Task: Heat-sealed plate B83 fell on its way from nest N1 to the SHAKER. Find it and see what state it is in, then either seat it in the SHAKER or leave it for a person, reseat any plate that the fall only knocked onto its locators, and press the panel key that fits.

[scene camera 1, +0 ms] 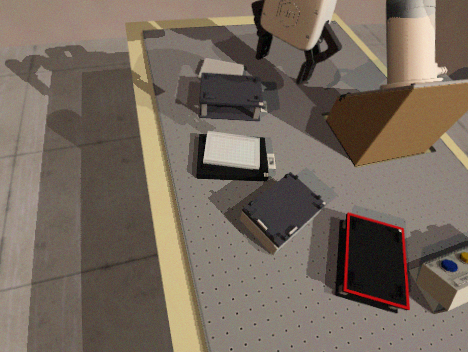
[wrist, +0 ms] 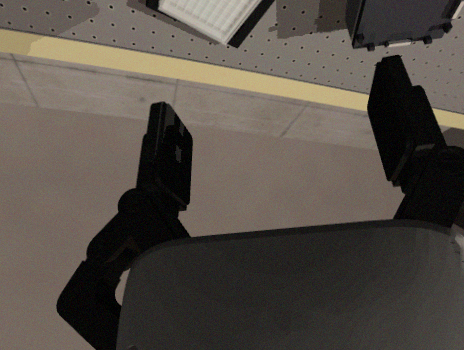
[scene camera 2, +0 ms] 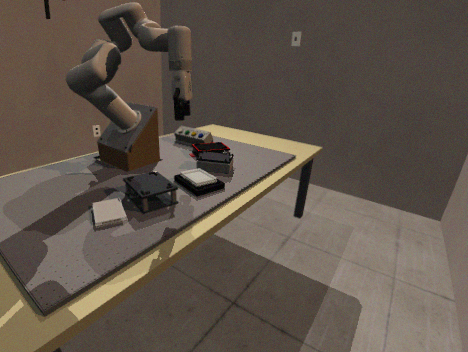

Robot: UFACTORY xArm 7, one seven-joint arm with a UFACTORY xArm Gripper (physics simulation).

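Pixels of known places: gripper, fingertip midpoint: [scene camera 1: 281, 68] [wrist: 269, 102] [scene camera 2: 182, 117]; arm's base, origin of the base link: [scene camera 1: 409, 86] [scene camera 2: 129, 122].
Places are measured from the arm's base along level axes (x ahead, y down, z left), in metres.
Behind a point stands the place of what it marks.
My gripper [scene camera 1: 281, 68] @[x 0.340, y -0.068, z -0.014 m] [scene camera 2: 182, 118] @[x 0.340, y -0.068, z -0.014 m] [wrist: 269, 102] @[x 0.340, y -0.068, z -0.014 m] is open and empty, high above the table. A pale plate [scene camera 1: 221, 67] @[x 0.346, y 0.159, z -0.346 m] [scene camera 2: 109, 212] @[x 0.362, y 0.159, z -0.348 m] lies on the table beside a dark raised stand [scene camera 1: 231, 89] @[x 0.364, y 0.116, z -0.190 m] [scene camera 2: 150, 183] @[x 0.370, y 0.116, z -0.198 m]; its label and seal cannot be read. A white well plate [scene camera 1: 232, 150] @[x 0.415, y 0.134, z -0.004 m] [scene camera 2: 198, 177] @[x 0.430, y 0.132, z -0.031 m] [wrist: 210, 15] @[x 0.451, y 0.132, z -0.018 m] is on the black N2 nest [scene camera 1: 232, 173] @[x 0.428, y 0.153, z 0.046 m] [scene camera 2: 212, 188] @[x 0.491, y 0.159, z -0.025 m]; whether it tilts is unclear. The SHAKER [scene camera 1: 285, 210] @[x 0.360, y 0.118, z 0.176 m] [scene camera 2: 215, 162] @[x 0.388, y 0.123, z 0.125 m] [wrist: 405, 20] @[x 0.393, y 0.118, z 0.182 m] has a bare dark top with small locators. The key panel [scene camera 1: 450, 280] @[x 0.127, y 0.100, z 0.389 m] [scene camera 2: 193, 136] @[x 0.055, y 0.109, z 0.359 m] shows coloured keys, partly cut off in scene camera 1.
A black platform outlined in red [scene camera 1: 375, 260] @[x 0.223, y 0.133, z 0.313 m] [scene camera 2: 210, 148] @[x 0.238, y 0.133, z 0.280 m] stands between the SHAKER and the panel. The arm's brown wedge base [scene camera 1: 395, 125] @[x 0.072, y 0.038, z 0.076 m] [scene camera 2: 142, 145] @[x 0.101, y 0.082, z -0.017 m] stands behind the stations. The table's yellow rim [scene camera 1: 155, 150] @[x 0.585, y 0.186, z -0.084 m] [scene camera 2: 295, 147] @[x 0.490, y 0.186, z 0.799 m] runs along its edge.
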